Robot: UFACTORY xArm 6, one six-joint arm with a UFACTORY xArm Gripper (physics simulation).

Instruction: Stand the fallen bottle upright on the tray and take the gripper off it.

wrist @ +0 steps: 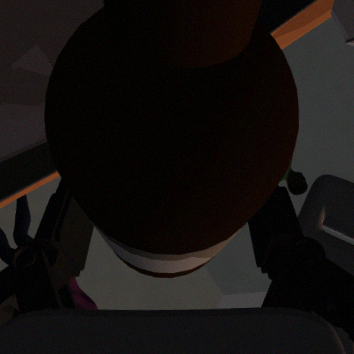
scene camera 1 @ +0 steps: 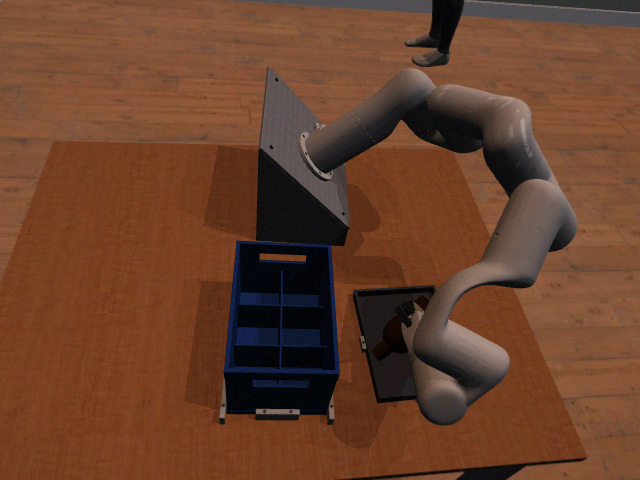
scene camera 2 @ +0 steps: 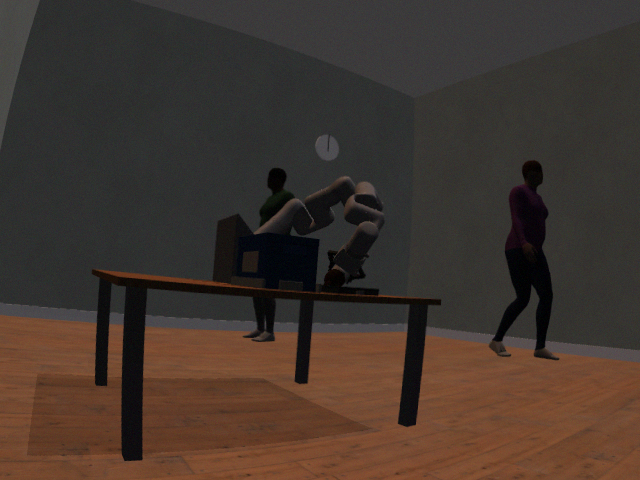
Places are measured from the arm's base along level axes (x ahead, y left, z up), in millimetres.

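Where they show: gripper, between the fingertips: [scene camera 1: 419,319]; arm's base, origin of its link: [scene camera 1: 314,157].
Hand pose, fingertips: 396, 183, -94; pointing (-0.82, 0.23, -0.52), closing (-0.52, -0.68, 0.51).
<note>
Each offset is from my fingertips to the top centre of the thing, as dx, dy, dz. Level surfaces: height alone.
The brown bottle [scene camera 1: 394,333] [scene camera 2: 335,277] [wrist: 170,150] with a pale label is tilted strongly over the tray @(+16, -13, -42) [scene camera 1: 395,399] [scene camera 2: 370,291] [wrist: 22,70]. In scene camera 1 its neck points to the left and toward the front. In the wrist view the neck is at the top, toward the camera, and the label shows low between the fingers. My gripper [scene camera 1: 409,314] [scene camera 2: 344,266] [wrist: 168,182] is shut on the bottle, with a finger on each side. The arm hides part of the bottle and the tray's right side in scene camera 1. I cannot tell whether the bottle touches the tray.
A blue divided crate @(+13, -289, +107) [scene camera 1: 281,370] [scene camera 2: 289,260] stands left of the tray, with pale brackets at its foot. The grey wedge-shaped arm base [scene camera 1: 297,211] [scene camera 2: 225,250] stands behind it. The table @(dz -68) [scene camera 1: 129,222] ends close to the tray's right side. Two people stand beyond the table.
</note>
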